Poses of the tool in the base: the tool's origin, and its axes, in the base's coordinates. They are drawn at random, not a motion.
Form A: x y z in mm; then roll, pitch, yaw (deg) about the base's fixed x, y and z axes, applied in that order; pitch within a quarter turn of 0, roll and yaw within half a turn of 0.
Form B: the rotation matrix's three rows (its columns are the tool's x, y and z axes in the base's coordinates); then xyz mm. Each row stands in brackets. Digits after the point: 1 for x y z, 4 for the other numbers.
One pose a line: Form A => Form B
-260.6 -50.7 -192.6 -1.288 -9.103 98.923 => [[-0.1532 -0.9882 0.0023], [0.9755 -0.1516 -0.1597], [0.1582 -0.0222 0.9872]], [-260.6 -50.7 -192.6]
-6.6 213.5 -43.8 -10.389 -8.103 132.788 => [[-0.6725 -0.7391 -0.0382], [0.7265 -0.6495 -0.2242], [0.1410 -0.1785 0.9738]], [-6.6 213.5 -43.8]
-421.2 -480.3 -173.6 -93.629 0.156 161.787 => [[-0.9499 0.0224 -0.3118], [0.3125 0.0593 -0.9481], [-0.0027 -0.9980 -0.0633]], [-421.2 -480.3 -173.6]
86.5 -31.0 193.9 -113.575 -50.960 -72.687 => [[0.1874 -0.1700 0.9675], [-0.6013 -0.7986 -0.0238], [0.7767 -0.5773 -0.2519]], [86.5 -31.0 193.9]
